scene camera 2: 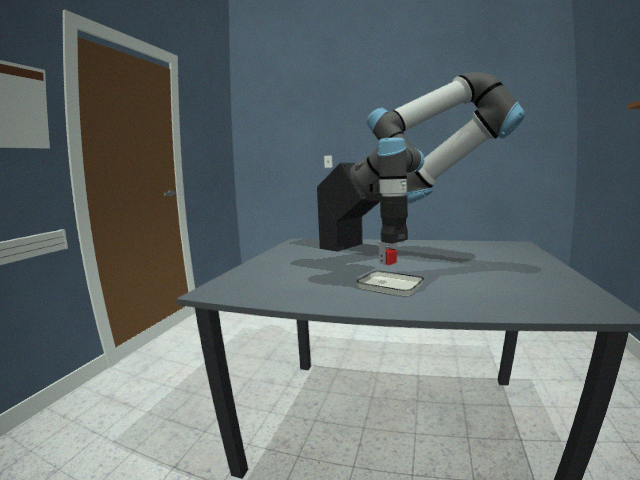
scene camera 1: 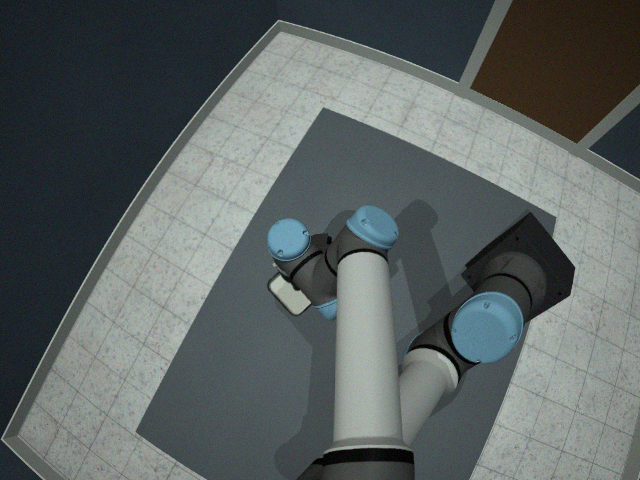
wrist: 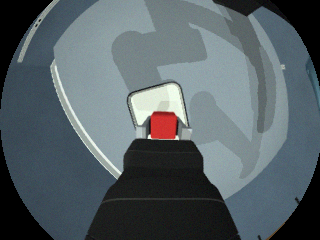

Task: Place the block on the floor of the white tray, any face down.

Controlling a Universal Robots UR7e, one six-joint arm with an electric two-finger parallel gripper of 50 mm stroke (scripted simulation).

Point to a white tray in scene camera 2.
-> At 397, 284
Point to a white tray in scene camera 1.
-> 295, 302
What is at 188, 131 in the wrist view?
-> My gripper.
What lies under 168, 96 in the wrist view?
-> A white tray.
